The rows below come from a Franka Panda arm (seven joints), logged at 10 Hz.
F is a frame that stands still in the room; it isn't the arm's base.
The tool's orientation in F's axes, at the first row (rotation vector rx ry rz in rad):
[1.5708 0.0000 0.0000]
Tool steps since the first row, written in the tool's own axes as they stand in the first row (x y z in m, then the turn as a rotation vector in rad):
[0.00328 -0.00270 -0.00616 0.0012 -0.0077 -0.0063]
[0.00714 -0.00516 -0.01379 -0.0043 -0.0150 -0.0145]
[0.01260 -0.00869 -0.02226 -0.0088 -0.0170 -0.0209]
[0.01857 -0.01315 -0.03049 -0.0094 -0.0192 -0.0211]
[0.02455 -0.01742 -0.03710 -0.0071 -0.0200 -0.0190]
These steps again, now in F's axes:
[0.00328 0.00616 -0.00270 0.0012 0.0063 -0.0077]
[0.00714 0.01379 -0.00516 -0.0043 0.0145 -0.0150]
[0.01260 0.02226 -0.00869 -0.0088 0.0209 -0.0170]
[0.01857 0.03049 -0.01315 -0.0094 0.0211 -0.0192]
[0.02455 0.03710 -0.01742 -0.0071 0.0190 -0.0200]

